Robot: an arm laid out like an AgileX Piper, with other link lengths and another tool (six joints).
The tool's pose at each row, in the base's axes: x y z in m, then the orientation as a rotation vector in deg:
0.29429, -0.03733, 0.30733, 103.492, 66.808, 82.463
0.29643, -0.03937, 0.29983, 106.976, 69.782, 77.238
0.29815, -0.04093, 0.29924, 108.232, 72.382, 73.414
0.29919, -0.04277, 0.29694, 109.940, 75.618, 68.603
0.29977, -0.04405, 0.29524, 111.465, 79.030, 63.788
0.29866, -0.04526, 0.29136, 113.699, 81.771, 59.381
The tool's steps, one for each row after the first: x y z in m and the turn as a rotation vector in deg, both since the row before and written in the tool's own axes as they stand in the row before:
-0.00528, -0.00465, 0.00393, 4.133, -3.007, -0.964
-0.00149, 0.00084, 0.00168, 2.604, -1.828, -1.571
-0.00250, -0.00066, 0.00175, 3.450, -2.229, -1.791
-0.00173, -0.00058, 0.00124, 3.572, -2.044, -1.865
-0.00257, -0.00315, 0.00109, 3.665, -1.903, -0.961

